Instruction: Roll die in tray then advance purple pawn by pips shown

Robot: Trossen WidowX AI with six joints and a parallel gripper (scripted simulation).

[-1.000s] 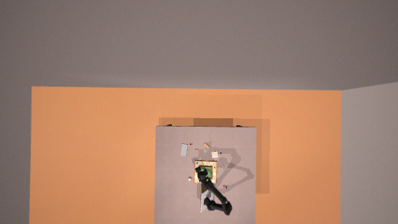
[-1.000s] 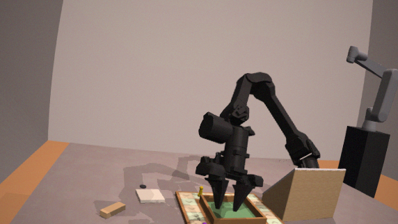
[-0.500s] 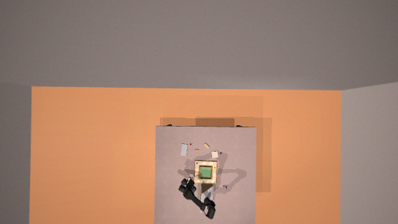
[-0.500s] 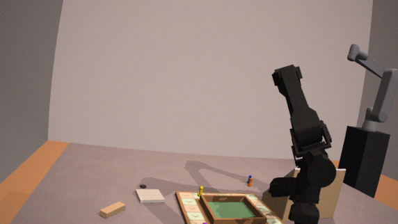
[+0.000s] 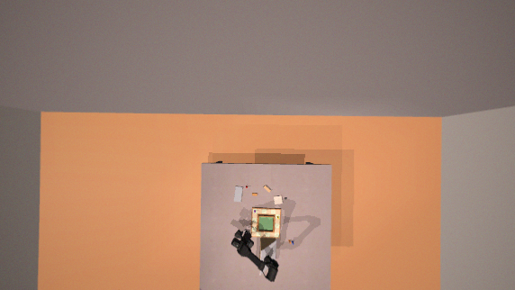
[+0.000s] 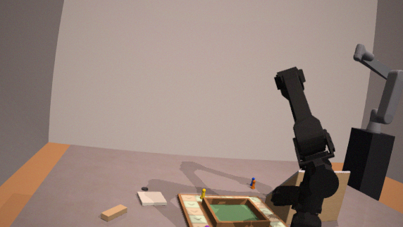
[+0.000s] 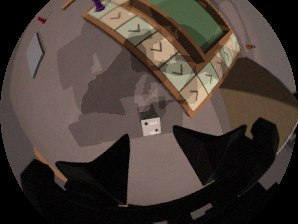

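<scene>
The white die lies 3 cm below my gripper tip. The rest, counted from my gripper tip: grey slab 35 cm ahead, 11 cm to the left, 4 cm below; purple pawn 21 cm ahead, 7 cm to the right, 1 cm below; yellow pawn 30 cm to the right, 18 cm ahead, 1 cm below.
</scene>
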